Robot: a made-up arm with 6 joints.
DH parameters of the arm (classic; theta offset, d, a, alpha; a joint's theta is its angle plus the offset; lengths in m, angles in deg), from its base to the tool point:
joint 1: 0 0.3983 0 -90
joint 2: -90 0 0.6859 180
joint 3: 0 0 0 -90
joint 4: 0 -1.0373 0 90
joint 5: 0 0.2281 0 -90
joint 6: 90 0 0 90
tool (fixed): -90 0 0 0
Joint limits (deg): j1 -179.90..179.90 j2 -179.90..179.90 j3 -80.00..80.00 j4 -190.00..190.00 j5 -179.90..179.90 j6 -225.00..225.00
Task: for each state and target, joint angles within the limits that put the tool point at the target. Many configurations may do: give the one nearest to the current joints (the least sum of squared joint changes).
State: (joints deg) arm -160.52 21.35 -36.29 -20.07 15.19 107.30
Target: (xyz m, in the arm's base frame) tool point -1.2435 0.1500 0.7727
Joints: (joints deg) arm -176.56 19.62 6.70 -10.28 15.19 107.30
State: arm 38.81 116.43 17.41 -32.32 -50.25 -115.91
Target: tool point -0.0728 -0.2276 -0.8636
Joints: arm 27.25 132.23 10.43 -42.19 -50.25 -115.91
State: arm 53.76 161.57 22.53 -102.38 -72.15 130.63
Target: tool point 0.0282 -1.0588 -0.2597
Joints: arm 92.37 179.79 10.66 -93.91 -72.15 130.63
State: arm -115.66 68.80 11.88 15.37 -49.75 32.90
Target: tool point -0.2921 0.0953 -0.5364
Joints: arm -150.32 91.21 -27.26 4.39 -49.75 32.90
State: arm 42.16 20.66 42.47 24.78 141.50 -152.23
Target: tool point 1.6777 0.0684 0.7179
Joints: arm 9.19 65.62 61.62 28.56 141.50 -152.23
